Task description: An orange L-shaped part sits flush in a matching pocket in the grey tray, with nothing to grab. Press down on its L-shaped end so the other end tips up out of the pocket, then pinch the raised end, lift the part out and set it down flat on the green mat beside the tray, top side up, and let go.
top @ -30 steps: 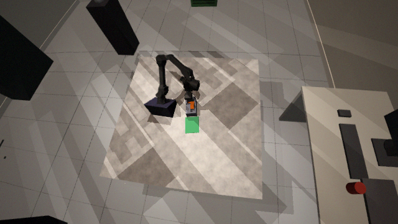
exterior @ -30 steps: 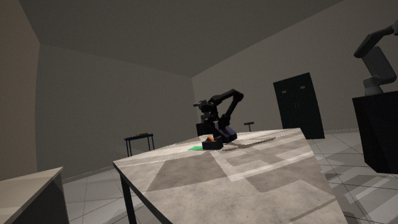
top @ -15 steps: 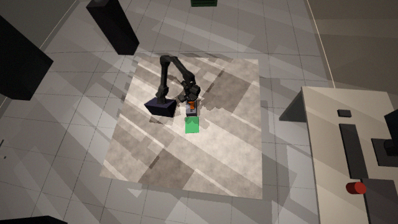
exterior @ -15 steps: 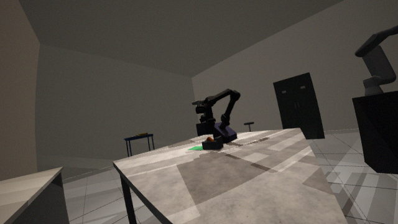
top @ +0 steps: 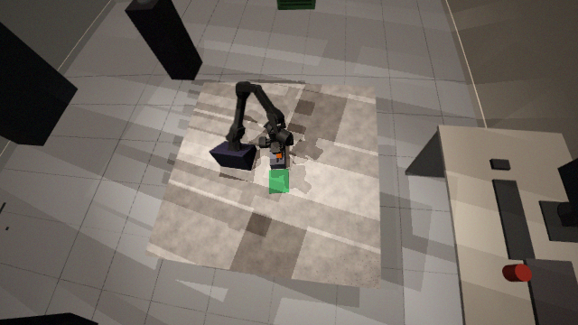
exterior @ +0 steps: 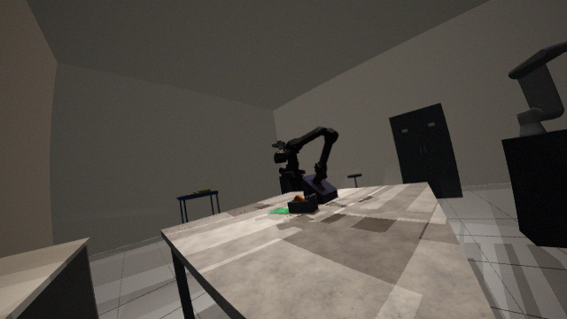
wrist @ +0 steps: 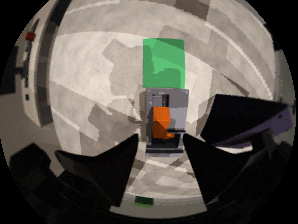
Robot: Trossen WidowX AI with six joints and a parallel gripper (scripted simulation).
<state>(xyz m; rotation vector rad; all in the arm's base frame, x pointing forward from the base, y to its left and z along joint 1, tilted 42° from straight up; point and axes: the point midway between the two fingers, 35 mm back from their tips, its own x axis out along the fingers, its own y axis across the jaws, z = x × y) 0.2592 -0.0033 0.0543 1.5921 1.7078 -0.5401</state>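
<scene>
My gripper tip is now 30 mm past the orange L-shaped part, 30 mm to the right of it and 100 mm above it. Also, from my gripper tip: green mat (10 mm ahead, 140 mm to the right, 150 mm below).
</scene>
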